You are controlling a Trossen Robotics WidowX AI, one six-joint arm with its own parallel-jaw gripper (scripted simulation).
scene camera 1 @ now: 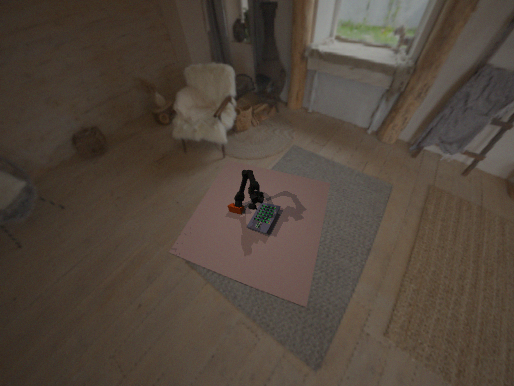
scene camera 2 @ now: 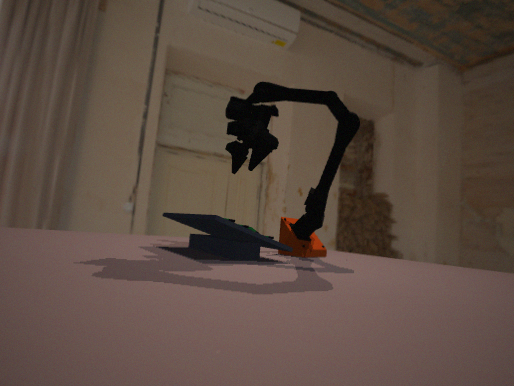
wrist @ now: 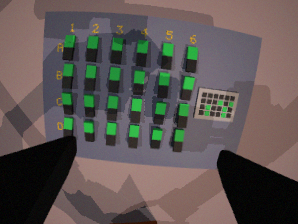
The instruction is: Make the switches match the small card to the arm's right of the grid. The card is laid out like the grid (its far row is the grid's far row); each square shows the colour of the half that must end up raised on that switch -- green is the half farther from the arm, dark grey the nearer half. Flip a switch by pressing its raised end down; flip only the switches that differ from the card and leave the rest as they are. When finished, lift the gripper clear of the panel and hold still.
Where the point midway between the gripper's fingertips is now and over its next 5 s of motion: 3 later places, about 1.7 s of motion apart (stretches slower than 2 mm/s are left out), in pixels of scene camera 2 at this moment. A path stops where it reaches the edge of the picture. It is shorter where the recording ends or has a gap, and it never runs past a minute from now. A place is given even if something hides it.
My gripper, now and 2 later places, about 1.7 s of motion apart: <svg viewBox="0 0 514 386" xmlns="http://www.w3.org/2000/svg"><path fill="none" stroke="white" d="M241 172L252 226L254 221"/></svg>
